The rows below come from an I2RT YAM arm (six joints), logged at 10 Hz.
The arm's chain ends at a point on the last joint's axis. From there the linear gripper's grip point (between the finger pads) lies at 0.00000 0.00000 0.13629 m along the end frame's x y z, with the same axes.
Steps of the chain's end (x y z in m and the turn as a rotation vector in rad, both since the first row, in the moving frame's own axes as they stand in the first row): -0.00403 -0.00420 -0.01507 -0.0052 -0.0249 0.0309; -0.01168 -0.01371 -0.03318 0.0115 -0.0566 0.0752; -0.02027 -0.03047 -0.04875 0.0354 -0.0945 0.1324; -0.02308 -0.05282 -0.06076 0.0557 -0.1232 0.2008; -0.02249 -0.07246 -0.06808 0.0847 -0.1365 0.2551; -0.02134 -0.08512 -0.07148 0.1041 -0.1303 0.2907; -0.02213 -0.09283 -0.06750 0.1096 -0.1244 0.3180
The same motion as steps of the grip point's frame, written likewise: -0.00743 -0.00354 -0.01511 -0.0052 -0.0249 0.0309; -0.01932 -0.01556 -0.03341 0.0115 -0.0566 0.0752; -0.03277 -0.03612 -0.04944 0.0354 -0.0945 0.1324; -0.03895 -0.06202 -0.06200 0.0557 -0.1232 0.2008; -0.03935 -0.08618 -0.06983 0.0847 -0.1365 0.2551; -0.03673 -0.10160 -0.07336 0.1041 -0.1303 0.2907; -0.03637 -0.11012 -0.06935 0.1096 -0.1244 0.3180
